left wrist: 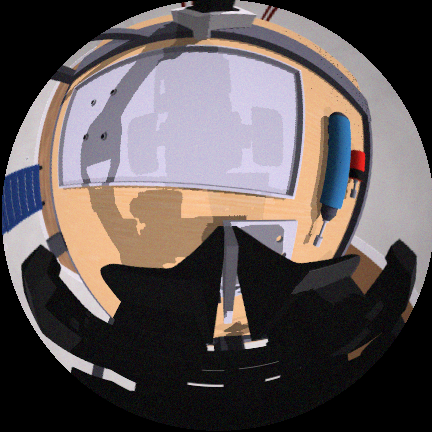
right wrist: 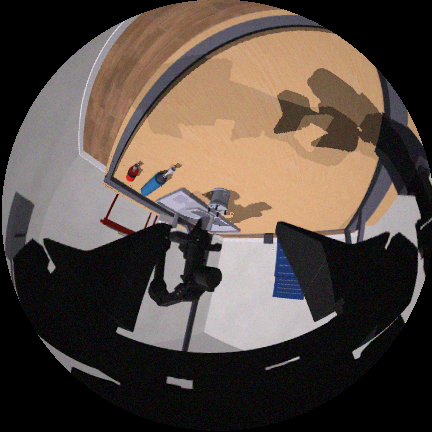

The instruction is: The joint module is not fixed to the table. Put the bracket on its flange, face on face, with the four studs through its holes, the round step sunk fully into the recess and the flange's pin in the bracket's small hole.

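Places are measured from the left arm's base along level axes (x ahead, y left, z up), in centimetres.
Pixels of known places: left gripper, fingertip midpoint: (left wrist: 226, 230) (right wrist: 201, 218); right gripper, fingertip midpoint: (right wrist: 221, 227); left arm's base, origin of the base link: (right wrist: 166, 224).
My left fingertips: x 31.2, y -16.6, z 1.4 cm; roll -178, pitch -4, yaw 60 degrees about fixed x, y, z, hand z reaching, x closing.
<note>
Ahead of a thing's pixels: the offset from my left fingertips to its top centre. "spot": to the spot under its first point.
My left gripper (left wrist: 226, 230) (right wrist: 201, 218) is shut on the light grey bracket (left wrist: 261, 234). In the left wrist view the bracket's thin wall runs between the fingers and part of its flat face with a small hole shows at the right. The grey cylindrical joint module @(dx +7.9, dy -3.5, dz -0.2 cm) (right wrist: 219, 198) stands upright on the table in the right wrist view, its dark studs pointing up. The left fingertips are close to its studed end in that view; contact cannot be told. The module does not show in the left wrist view. The recess and pin cannot be made out. My right gripper (right wrist: 221, 227) is open and empty, far from the module.
A pale rimmed tray @(spot: dx -4.5, dy +15.6, dz -6.7 cm) (left wrist: 299, 125) (right wrist: 174, 197) lies on the table beside the module. A blue screwdriver @(spot: dx +2.2, dy +19.1, dz -4.4 cm) (left wrist: 338, 160) (right wrist: 152, 185) and a red-handled tool @(dx +8.0, dy +27.1, dz -4.2 cm) (left wrist: 357, 161) (right wrist: 132, 172) lie beyond it near the dark table edge frame (left wrist: 369, 150).
</note>
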